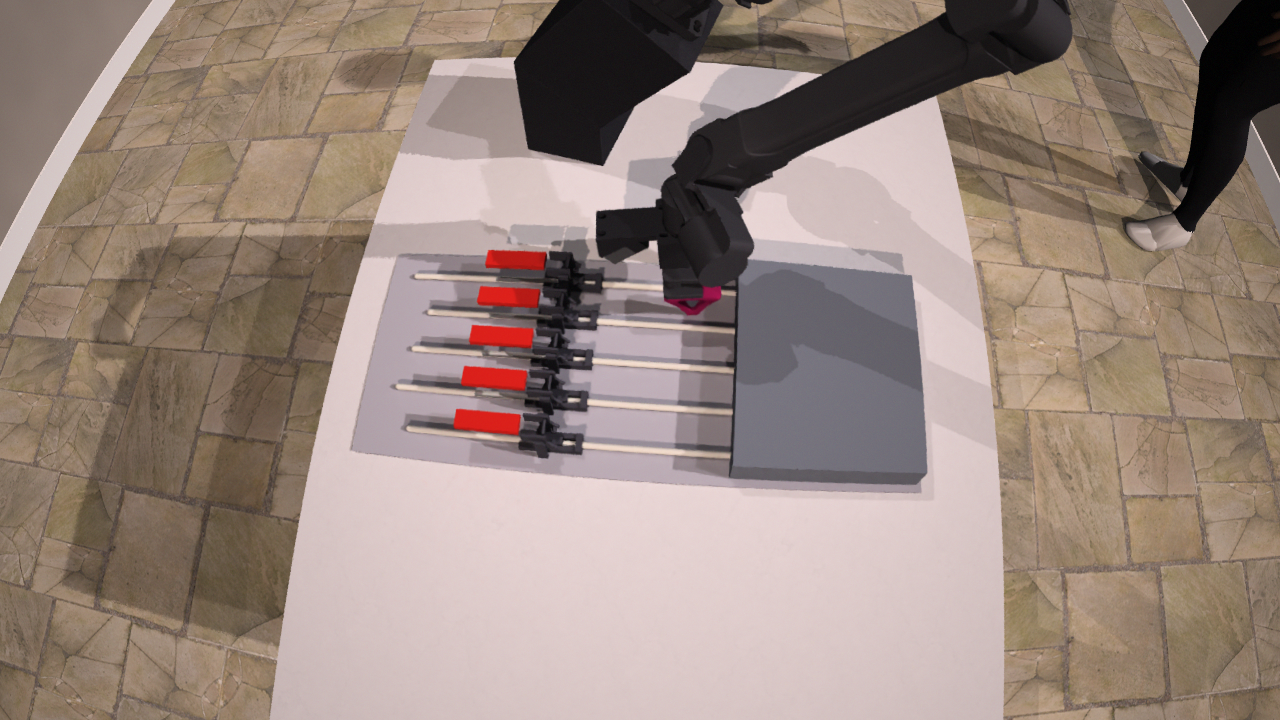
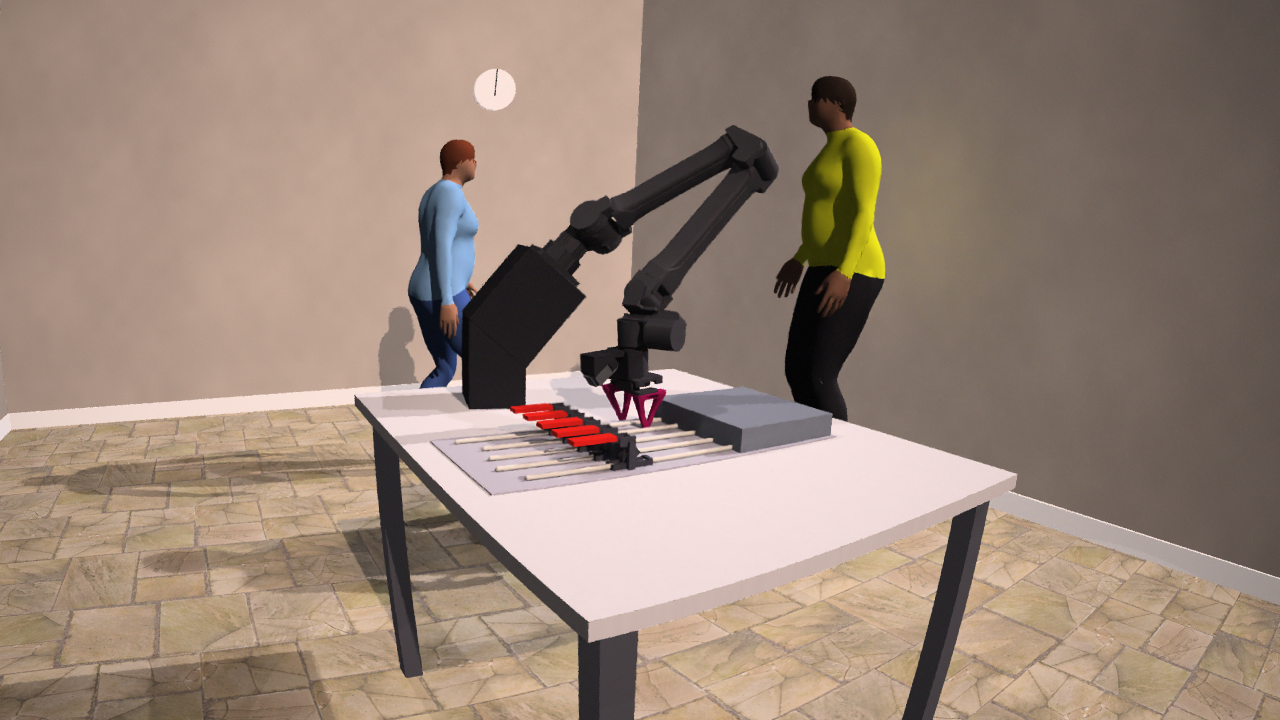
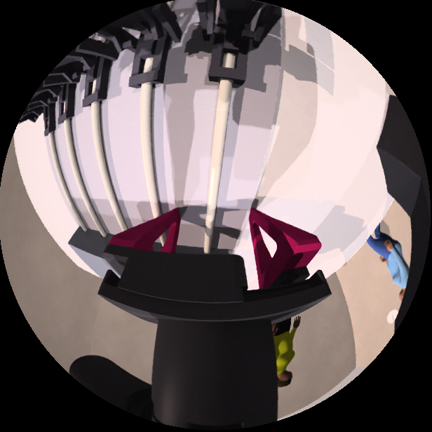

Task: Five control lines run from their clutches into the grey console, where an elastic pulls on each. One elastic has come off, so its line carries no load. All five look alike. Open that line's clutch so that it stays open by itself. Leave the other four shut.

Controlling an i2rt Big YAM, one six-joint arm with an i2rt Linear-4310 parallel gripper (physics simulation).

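Pixels of known places: gripper, fingertip midpoint: [image 1: 691, 289] [image 2: 634, 424]; arm's base, origin of the base link: [image 2: 550, 268].
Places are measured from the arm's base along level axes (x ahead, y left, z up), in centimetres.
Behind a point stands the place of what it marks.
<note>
The grey console [image 1: 832, 385] {x 37.0, y 29.0, z -23.7 cm} [image 2: 751, 416] {x 42.1, y 25.5, z -23.7 cm} [image 3: 87, 247] sits at the right end of the mat. Several cream lines run into it from black clutches; the rear line [image 1: 631, 287] {x 27.3, y 2.1, z -27.5 cm} [image 3: 218, 135] is nearest the arm's base. The red levers, from the rear lever [image 1: 515, 259] {x 29.5, y -12.2, z -22.5 cm} to the front lever [image 1: 486, 420] {x 51.0, y -8.8, z -22.5 cm} [image 2: 592, 440] {x 52.1, y -9.2, z -22.6 cm}, all lie low along their lines, pointing away from the console, and look alike. My gripper [image 1: 691, 301] {x 25.4, y 9.5, z -28.1 cm} [image 2: 634, 421] {x 25.4, y 9.5, z -28.1 cm} [image 3: 214, 212] is open and empty, fingers on either side of the rear line, near the console. Whether the tips are level with the line is unclear.
The thin grey mat [image 1: 380, 420] {x 52.7, y -24.3, z -28.1 cm} lies under the clutches on the white table [image 1: 626, 600] {x 66.3, y 11.1, z -28.4 cm} [image 2: 760, 528] {x 80.5, y 3.8, z -28.4 cm}. The arm's black base [image 1: 595, 85] {x 7.3, y -7.4, z -11.4 cm} [image 2: 505, 340] {x 6.9, y -11.5, z -14.1 cm} stands behind the clutches. Two people [image 2: 443, 232] [image 2: 841, 214] stand beyond the table.
</note>
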